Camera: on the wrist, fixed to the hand. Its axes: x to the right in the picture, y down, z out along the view.
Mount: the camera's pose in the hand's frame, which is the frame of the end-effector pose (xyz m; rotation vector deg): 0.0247 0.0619 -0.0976 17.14 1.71 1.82
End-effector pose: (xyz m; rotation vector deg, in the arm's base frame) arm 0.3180 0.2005 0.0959 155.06 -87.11 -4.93
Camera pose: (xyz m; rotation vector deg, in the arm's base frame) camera 0.2845 0.1476 0.1962 -144.76 84.75 -9.93
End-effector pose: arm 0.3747 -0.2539 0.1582 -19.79 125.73 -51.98
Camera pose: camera 0.2895 -0.1724 0.1498 -8.80 117.17 -69.28
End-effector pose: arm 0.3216 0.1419 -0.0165 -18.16 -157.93 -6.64
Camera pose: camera 0.3473 0.1953 0.0858 -15.73 -153.90 16.89
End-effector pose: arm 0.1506 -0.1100 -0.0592 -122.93 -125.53 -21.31
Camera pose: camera 0.1984 -0.1056 0.0488 -114.42 -116.99 -3.84
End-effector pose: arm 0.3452 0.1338 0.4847 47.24 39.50 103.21
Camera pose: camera 0.2273 0.1276 0.4784 57.94 56.51 101.16
